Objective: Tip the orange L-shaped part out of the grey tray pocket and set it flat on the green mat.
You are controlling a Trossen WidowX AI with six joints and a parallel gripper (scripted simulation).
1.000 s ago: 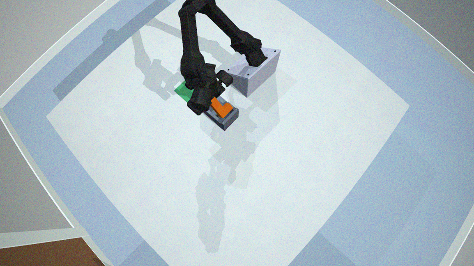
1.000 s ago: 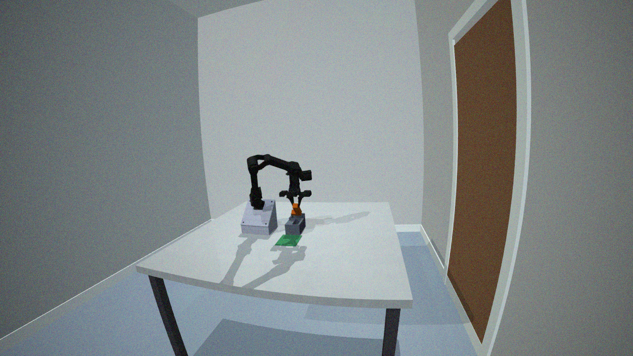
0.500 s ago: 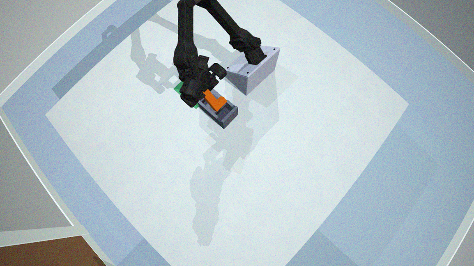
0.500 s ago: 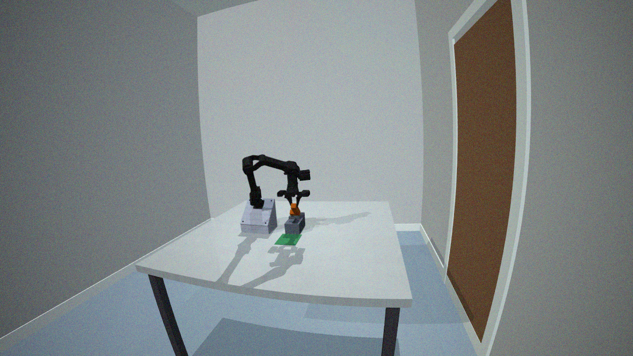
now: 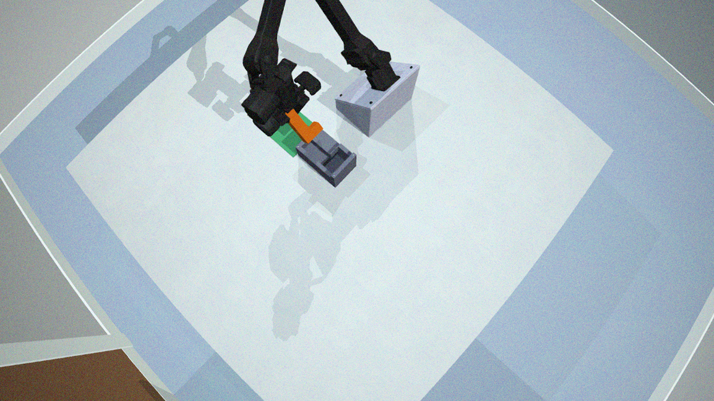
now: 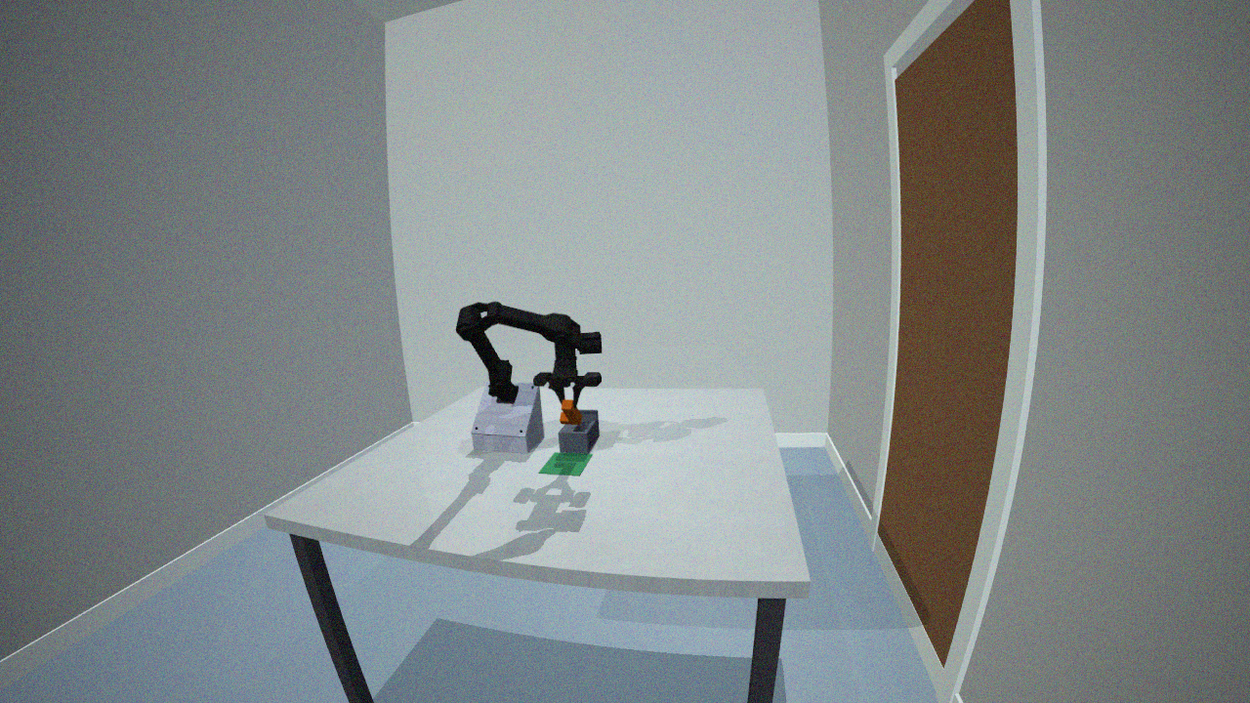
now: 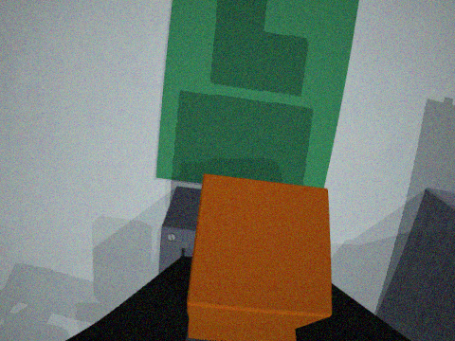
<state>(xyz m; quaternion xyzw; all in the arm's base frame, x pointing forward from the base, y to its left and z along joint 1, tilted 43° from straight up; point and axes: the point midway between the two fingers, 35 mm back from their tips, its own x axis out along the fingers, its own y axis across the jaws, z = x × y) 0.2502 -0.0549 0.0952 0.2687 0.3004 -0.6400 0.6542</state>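
Right now my gripper tip is 17 cm above the green mat, 5 cm to the left of it and 1 cm past it. Also, from my gripper tip: orange L-shaped part (3 cm to the left, 3 cm below, 2 cm behind).
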